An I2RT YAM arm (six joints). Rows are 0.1 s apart.
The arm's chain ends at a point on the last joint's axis. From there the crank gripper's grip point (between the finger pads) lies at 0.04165 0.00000 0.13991 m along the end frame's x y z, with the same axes.
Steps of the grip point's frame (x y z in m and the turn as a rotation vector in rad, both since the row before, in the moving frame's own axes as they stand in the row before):
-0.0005, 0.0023, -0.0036, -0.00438, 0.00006, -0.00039
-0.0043, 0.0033, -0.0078, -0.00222, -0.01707, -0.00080
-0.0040, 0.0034, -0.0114, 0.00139, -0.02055, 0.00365
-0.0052, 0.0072, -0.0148, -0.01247, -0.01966, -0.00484
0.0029, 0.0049, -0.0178, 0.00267, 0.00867, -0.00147
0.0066, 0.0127, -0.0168, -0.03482, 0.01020, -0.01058
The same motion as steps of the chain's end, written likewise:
-0.0005, 0.0017, -0.0036, -0.00438, 0.00006, -0.00039
-0.0019, 0.0030, -0.0085, -0.00222, -0.01707, -0.00080
-0.0011, 0.0034, -0.0122, 0.00139, -0.02055, 0.00365
-0.0024, 0.0056, -0.0156, -0.01247, -0.01966, -0.00484
0.0017, 0.0053, -0.0174, 0.00267, 0.00867, -0.00147
0.0052, 0.0083, -0.0163, -0.03482, 0.01020, -0.01058

